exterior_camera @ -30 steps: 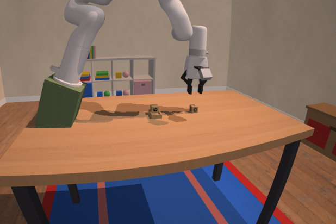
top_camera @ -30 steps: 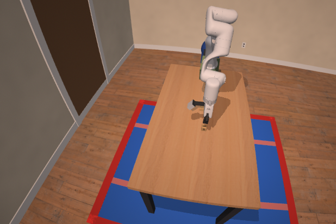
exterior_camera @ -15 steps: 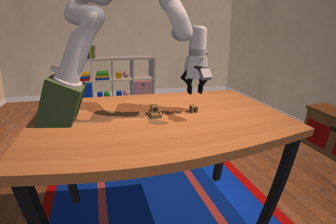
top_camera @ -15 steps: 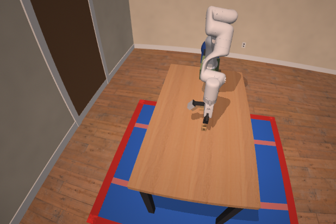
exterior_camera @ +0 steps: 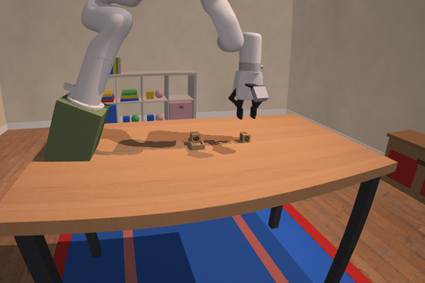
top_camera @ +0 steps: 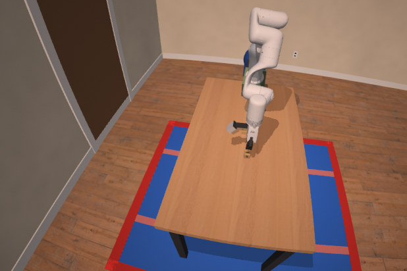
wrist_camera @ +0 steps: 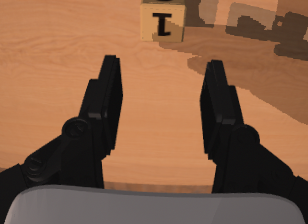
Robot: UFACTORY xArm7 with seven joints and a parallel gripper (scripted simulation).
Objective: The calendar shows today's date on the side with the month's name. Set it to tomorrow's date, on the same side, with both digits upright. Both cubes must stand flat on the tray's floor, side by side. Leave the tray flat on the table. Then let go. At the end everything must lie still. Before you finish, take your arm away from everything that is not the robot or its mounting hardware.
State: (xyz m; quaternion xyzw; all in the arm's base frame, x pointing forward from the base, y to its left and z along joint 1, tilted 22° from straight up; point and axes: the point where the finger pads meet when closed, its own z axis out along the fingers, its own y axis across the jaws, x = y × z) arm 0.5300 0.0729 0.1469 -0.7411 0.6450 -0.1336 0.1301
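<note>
Now: the wooden digit cube 90 mm below my hand. From my hand the other things lie so: low tray 180 mm behind, 30 mm to the right, 100 mm below; then wooden cube 180 mm behind, 10 mm to the right, 80 mm below.
</note>
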